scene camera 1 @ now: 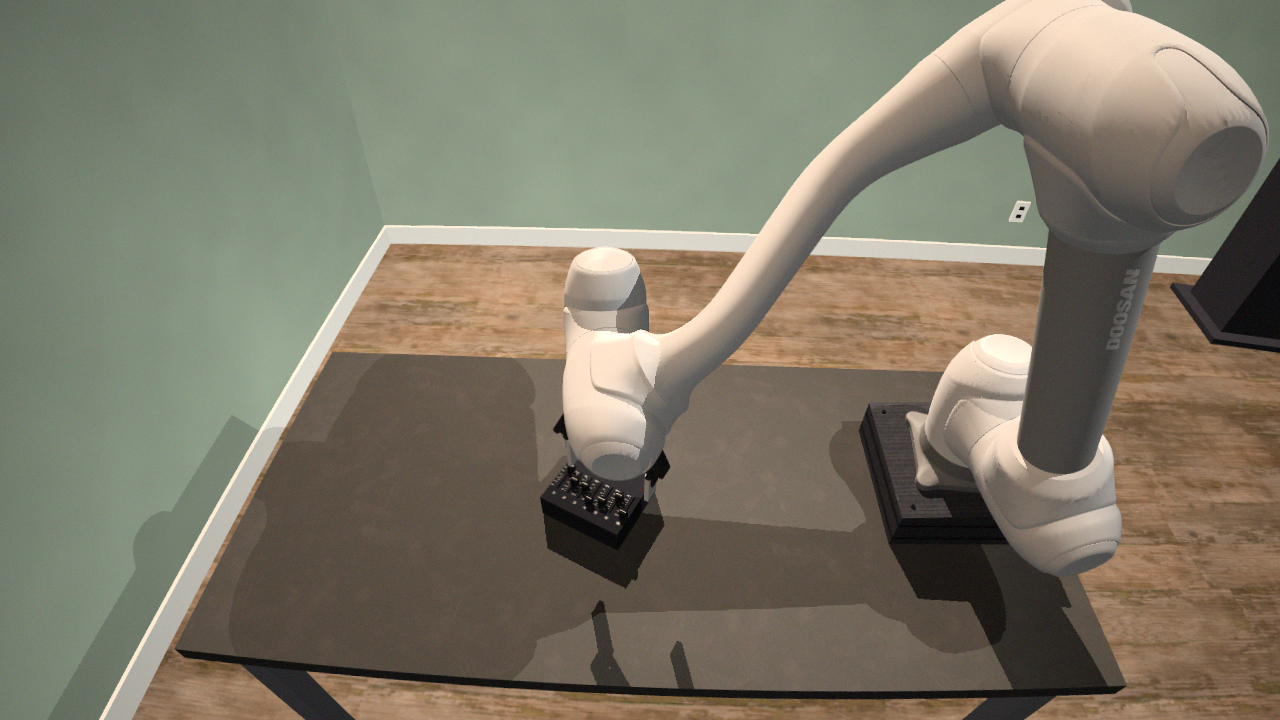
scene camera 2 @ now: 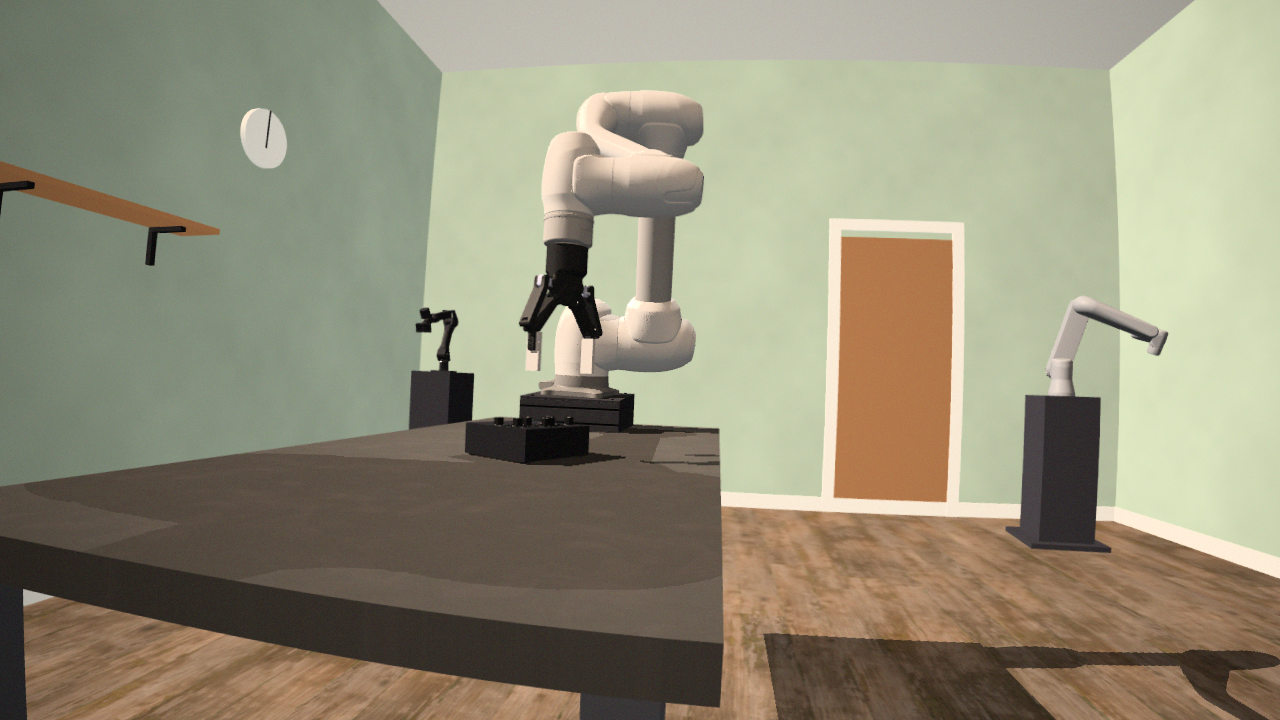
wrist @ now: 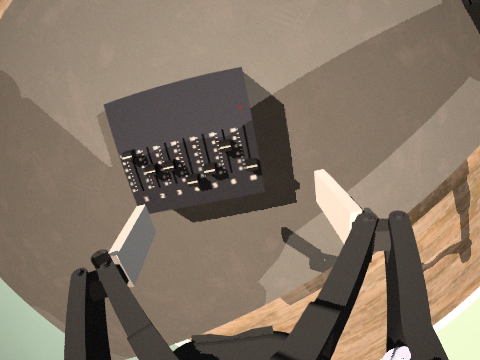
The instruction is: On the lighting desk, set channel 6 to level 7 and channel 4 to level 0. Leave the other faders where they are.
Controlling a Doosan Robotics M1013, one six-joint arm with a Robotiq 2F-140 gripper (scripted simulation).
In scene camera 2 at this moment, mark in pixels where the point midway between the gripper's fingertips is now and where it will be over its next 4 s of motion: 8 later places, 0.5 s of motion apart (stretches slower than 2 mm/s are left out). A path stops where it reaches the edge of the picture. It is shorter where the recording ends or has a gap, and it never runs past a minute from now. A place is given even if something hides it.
My gripper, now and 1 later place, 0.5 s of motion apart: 561, 372; 562, 349
